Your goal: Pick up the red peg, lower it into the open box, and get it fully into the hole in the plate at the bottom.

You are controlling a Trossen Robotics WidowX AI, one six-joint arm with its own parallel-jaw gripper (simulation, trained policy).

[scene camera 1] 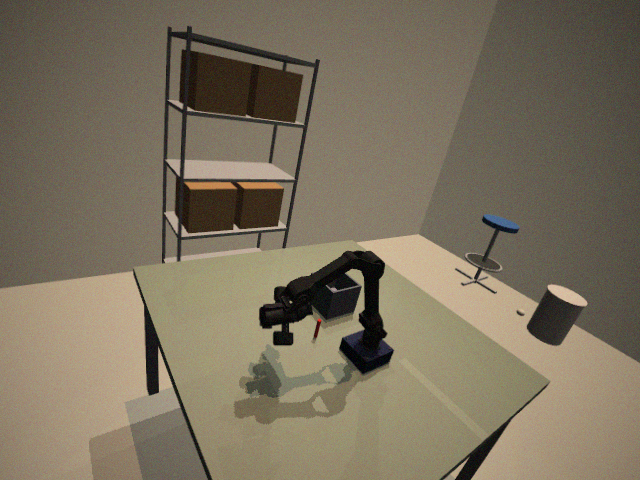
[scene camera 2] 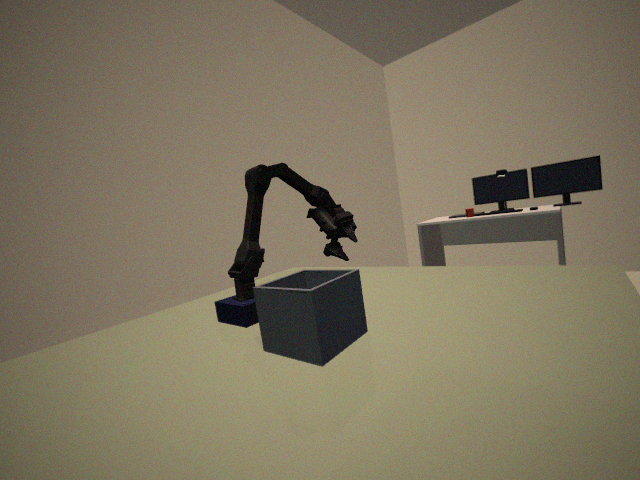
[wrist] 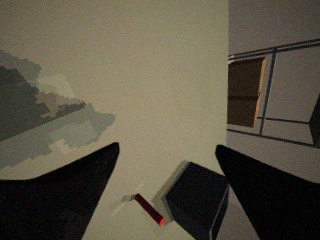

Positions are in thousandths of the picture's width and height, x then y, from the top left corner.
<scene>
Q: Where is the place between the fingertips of the gripper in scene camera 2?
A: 551, 524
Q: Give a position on a dark blue box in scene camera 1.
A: At 516, 634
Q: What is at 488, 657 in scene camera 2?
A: A dark blue box.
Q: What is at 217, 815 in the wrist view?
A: The gripper.
</scene>
